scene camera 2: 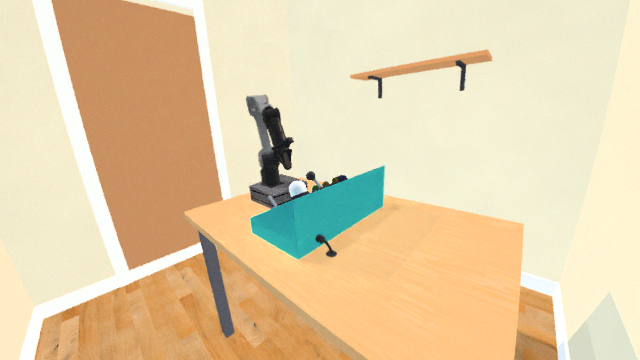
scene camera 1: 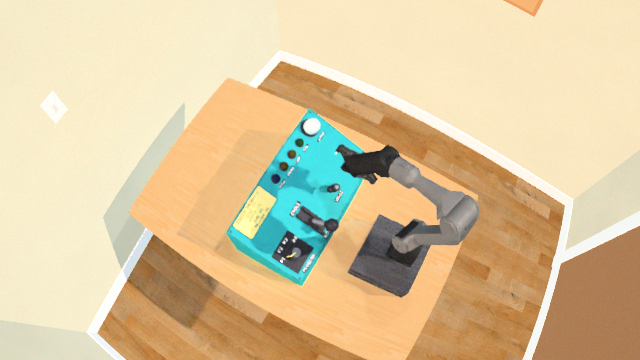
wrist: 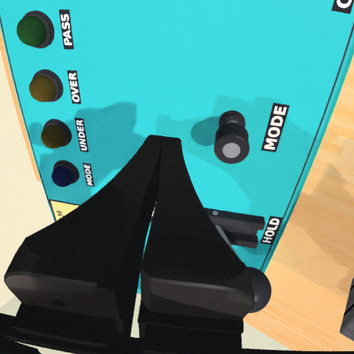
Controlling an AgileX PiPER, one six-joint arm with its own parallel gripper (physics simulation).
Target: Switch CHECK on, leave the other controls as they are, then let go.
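The turquoise control panel (scene camera 1: 325, 155) (scene camera 2: 340, 215) (wrist: 150, 50) lies on the table. In the wrist view, part of a label starting with C shows at the top right corner. CHECK's switch does not show in the wrist view and is hidden behind the arm in scene camera 1. A thin grey lever (scene camera 2: 272, 201), likely that switch, sticks up at the panel's near end in scene camera 2. My gripper (scene camera 1: 345, 170) (scene camera 2: 287, 167) (wrist: 162, 154) is shut and empty, with its fingertips together. It hangs above the panel, clear of the controls.
The black MODE knob (scene camera 1: 333, 188) (wrist: 232, 140) stands near the front edge. The HOLD lever's black ball (scene camera 1: 331, 224) (wrist: 261, 291) and the PROGRAM dial (scene camera 1: 296, 252) lie beyond it. A white dome (scene camera 1: 311, 126) (scene camera 2: 297, 188) and several dark lamps line the back. A black stalk (scene camera 2: 331, 253) stands behind the panel.
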